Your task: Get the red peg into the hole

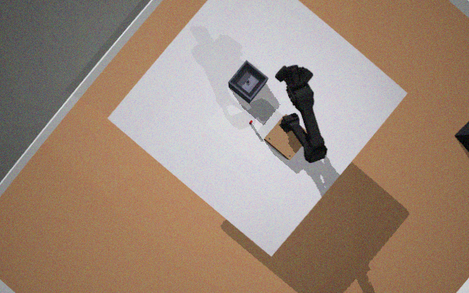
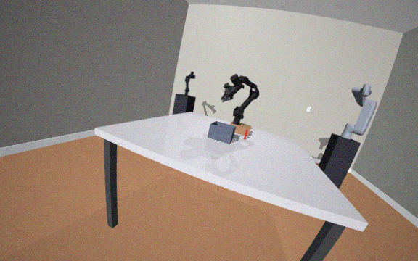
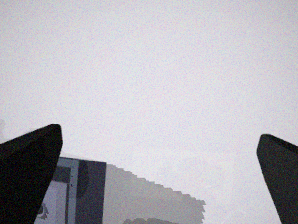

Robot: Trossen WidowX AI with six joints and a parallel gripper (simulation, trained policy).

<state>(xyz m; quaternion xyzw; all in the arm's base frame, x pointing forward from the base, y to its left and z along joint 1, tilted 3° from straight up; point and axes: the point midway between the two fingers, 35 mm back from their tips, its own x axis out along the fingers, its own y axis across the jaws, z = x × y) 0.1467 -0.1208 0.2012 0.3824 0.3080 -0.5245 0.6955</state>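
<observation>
The red peg lies 260 mm to the left of my gripper tip and 210 mm below it. From my gripper tip the other things lie so: grey box: 180 mm ahead, 120 mm to the left, 230 mm below; grey plate: 180 mm ahead, 120 mm to the left, 210 mm below.
</observation>
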